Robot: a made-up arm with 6 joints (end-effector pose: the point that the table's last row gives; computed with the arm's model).
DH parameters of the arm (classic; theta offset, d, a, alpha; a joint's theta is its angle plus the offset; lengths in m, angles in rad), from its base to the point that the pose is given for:
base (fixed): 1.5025 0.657 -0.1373 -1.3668
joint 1: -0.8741 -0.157 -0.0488 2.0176
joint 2: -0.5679 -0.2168 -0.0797 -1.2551
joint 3: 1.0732 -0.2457 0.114 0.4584
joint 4: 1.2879 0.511 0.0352 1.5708
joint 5: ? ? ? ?
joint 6: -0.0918 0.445 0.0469 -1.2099
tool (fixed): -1.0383 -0.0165 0 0
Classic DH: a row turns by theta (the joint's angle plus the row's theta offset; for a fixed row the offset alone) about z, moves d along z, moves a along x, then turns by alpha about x.
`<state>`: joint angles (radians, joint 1 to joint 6).
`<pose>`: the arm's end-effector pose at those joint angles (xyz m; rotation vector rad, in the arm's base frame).
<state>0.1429 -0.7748 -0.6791 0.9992 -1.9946 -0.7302</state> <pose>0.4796 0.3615 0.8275 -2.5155 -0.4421 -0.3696</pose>
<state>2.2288 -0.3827 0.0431 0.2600 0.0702 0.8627</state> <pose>0.0162 -0.7271 0.2783 1.6103 -2.6431 0.4423</pose>
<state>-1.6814 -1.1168 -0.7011 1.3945 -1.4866 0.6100</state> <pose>0.5474 -0.3039 1.0839 0.4107 -0.5798 0.6939</pose>
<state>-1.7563 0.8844 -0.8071 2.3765 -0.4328 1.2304</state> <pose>-0.2943 0.1825 0.7632 -1.1621 -1.6444 0.6550</pose>
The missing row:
joint 5: -0.608 0.0891 -0.0615 0.7382
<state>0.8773 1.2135 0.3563 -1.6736 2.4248 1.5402</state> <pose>-0.3640 0.3354 0.6165 -1.9703 -1.9757 -0.8714</pose>
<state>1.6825 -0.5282 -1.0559 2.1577 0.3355 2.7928</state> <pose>-0.2172 -0.2198 0.3015 0.4348 2.2005 -0.9607</pose>
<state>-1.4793 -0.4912 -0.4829 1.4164 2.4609 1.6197</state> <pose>-0.2929 -0.2904 0.9873 -0.1908 -1.7633 -1.2026</pose>
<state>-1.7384 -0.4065 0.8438 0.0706 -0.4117 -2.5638</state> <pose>0.0744 0.0289 1.4399 -2.0315 -0.6375 -1.3600</pose>
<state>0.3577 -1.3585 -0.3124 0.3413 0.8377 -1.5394</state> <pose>0.0647 0.0594 0.0380 -1.0944 1.6896 2.1774</pose>
